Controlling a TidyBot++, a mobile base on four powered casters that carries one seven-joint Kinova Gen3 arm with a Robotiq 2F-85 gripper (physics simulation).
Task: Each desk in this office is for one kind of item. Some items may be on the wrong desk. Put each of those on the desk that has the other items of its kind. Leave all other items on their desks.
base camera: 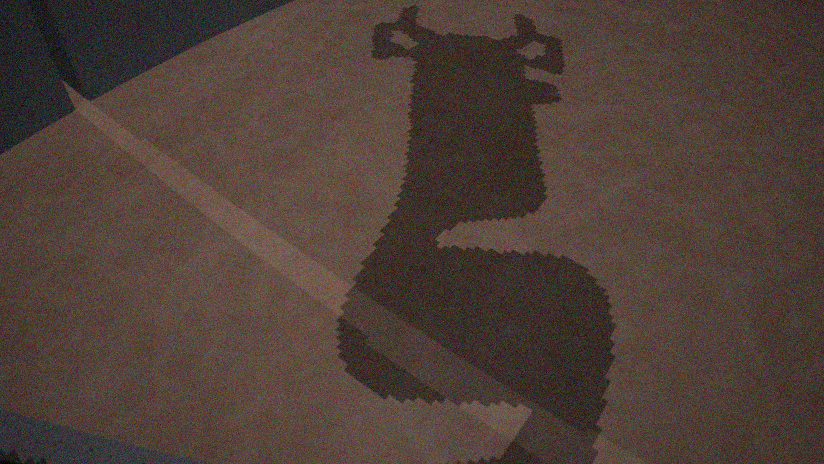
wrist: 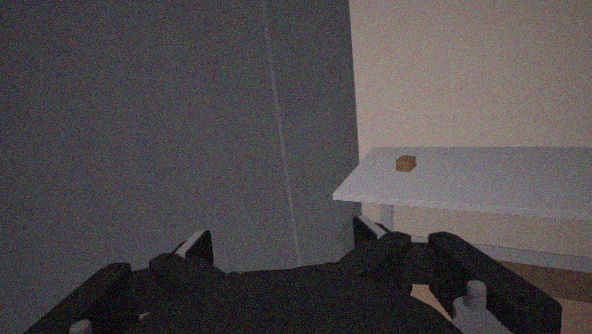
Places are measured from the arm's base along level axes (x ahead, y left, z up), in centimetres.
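Where they show: gripper, fingertip midpoint: (wrist: pixel 283 239).
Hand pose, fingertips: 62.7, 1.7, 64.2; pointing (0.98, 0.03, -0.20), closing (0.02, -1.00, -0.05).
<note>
After its pixels a point has its place, as x, y, z.
A small orange-brown block (wrist: pixel 405 163) @(157.0, -49.5, 36.2) lies near the left end of a pale desk (wrist: pixel 470 185) @(133.6, -63.4, 32.4) at the right of the wrist view. Part of the desk shows; its right end is outside that view. My gripper (wrist: pixel 283 239) @(62.7, 1.7, 64.2) is open, with nothing between its fingers. It is some way in front of the desk and to the left of its near left corner. No desk or item shows in the base camera view.
A tall dark grey panel (wrist: pixel 175 125) @(105.6, 23.7, 68.7) fills the left of the wrist view and meets a beige wall (wrist: pixel 475 75) @(186.1, -102.2, 69.6) behind the desk. In the base camera view, the arm's shadow (base camera: pixel 478 144) @(55.2, -4.1, -39.7) falls on the brown floor (base camera: pixel 259 144) @(52.5, 20.6, -39.7), and a dark surface (base camera: pixel 115 34) @(67.2, 47.2, -32.1) stands at the upper left.
</note>
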